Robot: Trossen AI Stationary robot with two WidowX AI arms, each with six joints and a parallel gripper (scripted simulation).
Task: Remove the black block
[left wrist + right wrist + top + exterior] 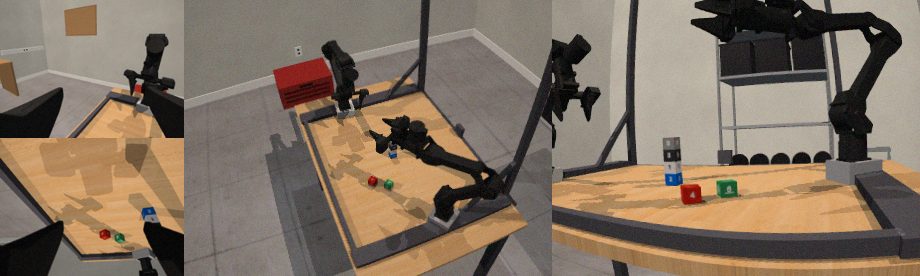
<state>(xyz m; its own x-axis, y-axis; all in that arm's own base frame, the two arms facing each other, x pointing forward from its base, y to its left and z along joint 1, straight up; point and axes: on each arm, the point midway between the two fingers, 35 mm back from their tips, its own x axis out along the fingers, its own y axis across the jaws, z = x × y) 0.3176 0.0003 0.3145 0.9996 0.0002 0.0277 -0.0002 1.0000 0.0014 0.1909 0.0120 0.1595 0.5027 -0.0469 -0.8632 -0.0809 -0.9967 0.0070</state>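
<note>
Now: the white block 1 320 mm below my left hand, 140 mm behind it and 130 mm to the right of it. The rest, counted from my left hand: dark rail: 350 mm below, 210 mm ahead, 190 mm to the right.
</note>
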